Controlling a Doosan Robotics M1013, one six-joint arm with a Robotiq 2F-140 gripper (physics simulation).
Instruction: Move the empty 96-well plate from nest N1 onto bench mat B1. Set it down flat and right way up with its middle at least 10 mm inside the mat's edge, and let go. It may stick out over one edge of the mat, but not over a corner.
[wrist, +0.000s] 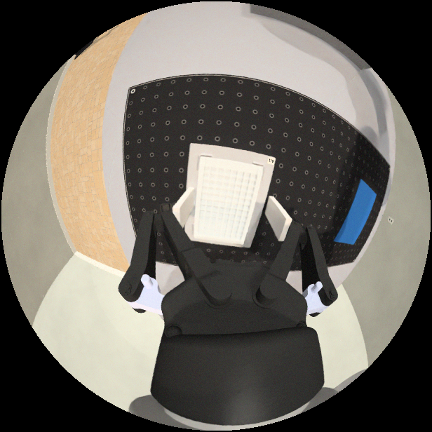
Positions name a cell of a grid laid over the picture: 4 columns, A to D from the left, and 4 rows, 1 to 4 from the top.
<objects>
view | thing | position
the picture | gripper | C2
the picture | white 96-well plate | C2
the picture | nest N1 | C2
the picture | blue bench mat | D2
</objects>
